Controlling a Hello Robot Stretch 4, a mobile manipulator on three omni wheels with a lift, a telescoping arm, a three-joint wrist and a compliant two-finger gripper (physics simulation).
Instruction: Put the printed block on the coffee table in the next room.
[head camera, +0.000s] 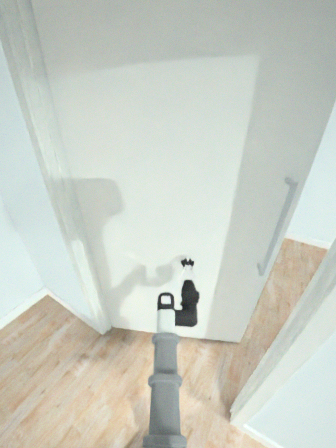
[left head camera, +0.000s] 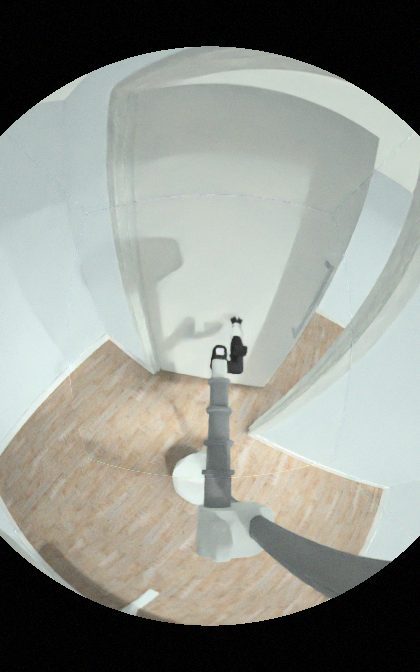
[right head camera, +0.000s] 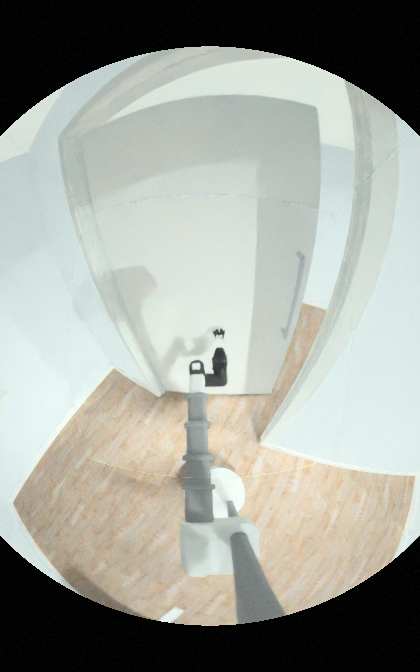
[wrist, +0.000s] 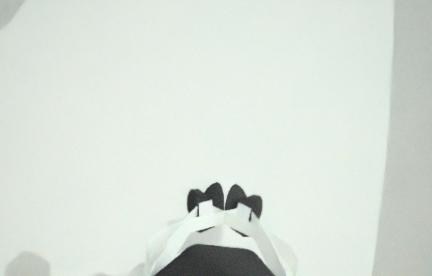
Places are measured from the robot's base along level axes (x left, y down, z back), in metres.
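Where they show: gripper, fingertip midpoint: (head camera: 187, 259) (wrist: 224, 199).
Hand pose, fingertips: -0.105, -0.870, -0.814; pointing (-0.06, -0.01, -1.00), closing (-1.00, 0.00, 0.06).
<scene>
After its pixels a point has its place, as x, y, z.
My gripper (head camera: 187, 262) @(-0.105, -0.870, -0.814) (left head camera: 236, 320) (right head camera: 219, 332) (wrist: 224, 199) @(-0.105, -0.870, -0.814) is shut, its black fingertips together with no object between them. It points at a white door (head camera: 165, 150) @(0.005, -1.368, -0.906) (left head camera: 225, 240) (right head camera: 200, 225) (wrist: 215, 100) @(-0.088, -0.971, -0.894), close to its surface. The door stands partly open, with a gap along its right side. A grey bar handle (head camera: 278, 227) @(-0.477, -1.088, -0.774) (left head camera: 313, 300) (right head camera: 294, 295) is on the door's right part, to the right of my gripper. The printed block and the coffee table do not show in these views.
A door frame post (head camera: 65, 220) @(0.503, -1.036, -0.907) (left head camera: 122, 225) (right head camera: 95, 255) stands left of the door. Another post (head camera: 285, 345) @(-0.384, -0.884, -0.392) (right head camera: 320, 360) stands at the right, beside the opening. Wooden floor (head camera: 55, 370) @(0.773, 0.027, -0.636) (left head camera: 115, 425) (right head camera: 125, 425) shows below and through the gap. Pale walls flank the doorway.
</scene>
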